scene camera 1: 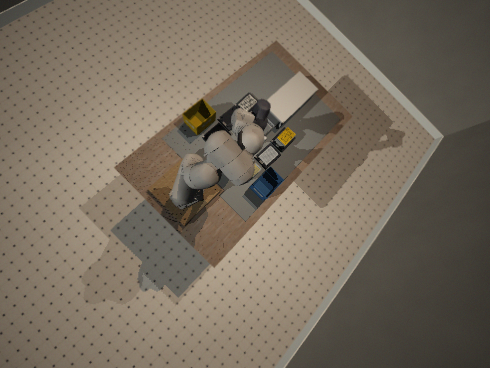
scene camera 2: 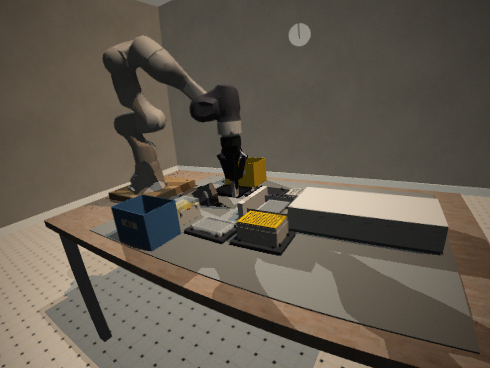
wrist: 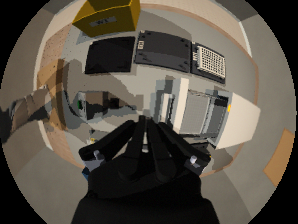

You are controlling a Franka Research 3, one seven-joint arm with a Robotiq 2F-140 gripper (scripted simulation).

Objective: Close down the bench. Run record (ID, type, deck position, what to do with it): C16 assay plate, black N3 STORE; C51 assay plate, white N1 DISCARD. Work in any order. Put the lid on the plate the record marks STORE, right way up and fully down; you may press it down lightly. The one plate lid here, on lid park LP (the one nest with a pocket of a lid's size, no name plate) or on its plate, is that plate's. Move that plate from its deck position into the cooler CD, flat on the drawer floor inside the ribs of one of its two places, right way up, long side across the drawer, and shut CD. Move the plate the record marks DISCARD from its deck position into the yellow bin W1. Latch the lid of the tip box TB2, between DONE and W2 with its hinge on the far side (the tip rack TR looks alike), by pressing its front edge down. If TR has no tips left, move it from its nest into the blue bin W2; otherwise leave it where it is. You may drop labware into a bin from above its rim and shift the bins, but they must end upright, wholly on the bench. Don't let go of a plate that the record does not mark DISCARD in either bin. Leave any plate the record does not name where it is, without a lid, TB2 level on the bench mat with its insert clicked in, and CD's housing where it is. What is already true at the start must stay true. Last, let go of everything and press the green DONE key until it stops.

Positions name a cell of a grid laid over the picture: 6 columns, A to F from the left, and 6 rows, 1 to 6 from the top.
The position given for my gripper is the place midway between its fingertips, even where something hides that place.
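Note:
I can see a cooler CD (scene camera 1: D2), which is visible at (scene camera 2: F4) and at (wrist: E4) too. There is a yellow bin W1 (scene camera 1: C2), and there is also a blue bin W2 (scene camera 2: B4). A tip rack TR (scene camera 2: D4) is part of the scene as well. As for my gripper (scene camera 2: C4), I see it again at (wrist: C4).

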